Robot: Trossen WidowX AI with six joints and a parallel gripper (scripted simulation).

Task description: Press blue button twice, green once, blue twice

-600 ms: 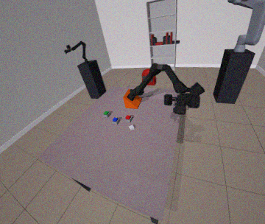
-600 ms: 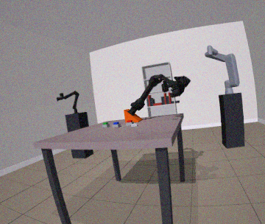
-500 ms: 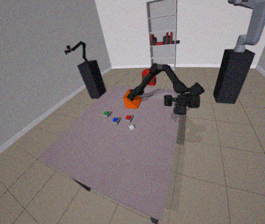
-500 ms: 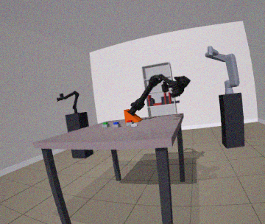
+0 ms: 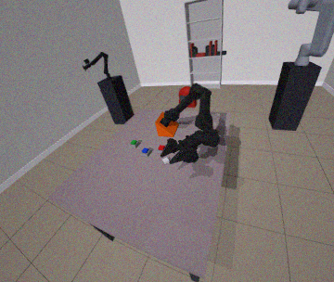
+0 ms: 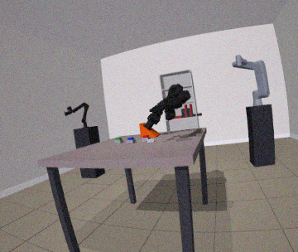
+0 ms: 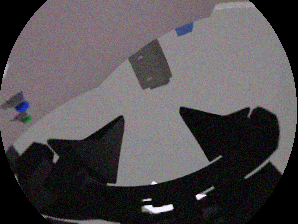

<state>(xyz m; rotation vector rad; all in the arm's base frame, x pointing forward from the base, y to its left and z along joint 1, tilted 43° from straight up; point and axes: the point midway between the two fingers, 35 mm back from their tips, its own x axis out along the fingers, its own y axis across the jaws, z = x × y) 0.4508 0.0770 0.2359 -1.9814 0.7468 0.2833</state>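
The blue button is 24 cm to the right of my gripper tip, 21 cm behind it and 18 cm below it. From my gripper tip the other things lie so: red button (25 cm behind, 18 cm below, 15 cm to the right); then white block (20 cm below, 17 cm behind, 9 cm to the right).
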